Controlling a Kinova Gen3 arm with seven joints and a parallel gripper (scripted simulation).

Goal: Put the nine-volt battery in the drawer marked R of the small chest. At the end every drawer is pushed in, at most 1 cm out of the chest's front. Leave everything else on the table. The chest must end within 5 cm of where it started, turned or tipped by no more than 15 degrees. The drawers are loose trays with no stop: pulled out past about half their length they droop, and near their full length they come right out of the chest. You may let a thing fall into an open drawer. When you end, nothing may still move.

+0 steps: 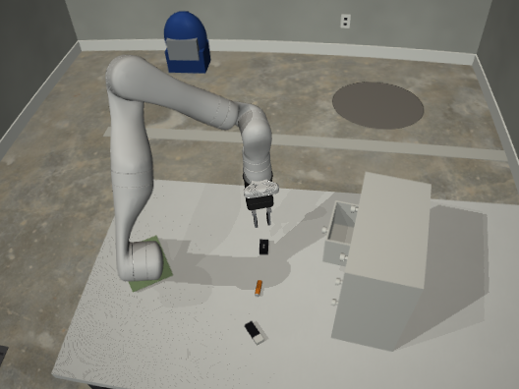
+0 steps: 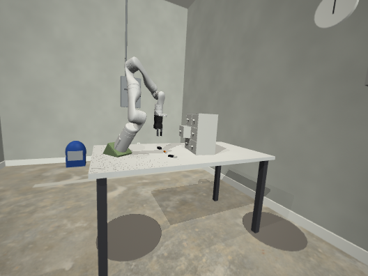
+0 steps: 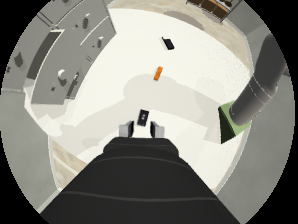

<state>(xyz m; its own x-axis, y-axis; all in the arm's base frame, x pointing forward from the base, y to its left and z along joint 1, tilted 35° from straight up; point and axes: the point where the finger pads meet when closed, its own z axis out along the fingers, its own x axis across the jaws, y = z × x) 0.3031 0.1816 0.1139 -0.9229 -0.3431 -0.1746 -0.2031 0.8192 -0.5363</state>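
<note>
Right now the nine-volt battery is 130 mm below my hand. Round my hand: black-and-white block (300 mm to the right, 130 mm below, 20 mm behind); then orange cylinder (150 mm to the right, 130 mm below, 10 mm behind).
</note>
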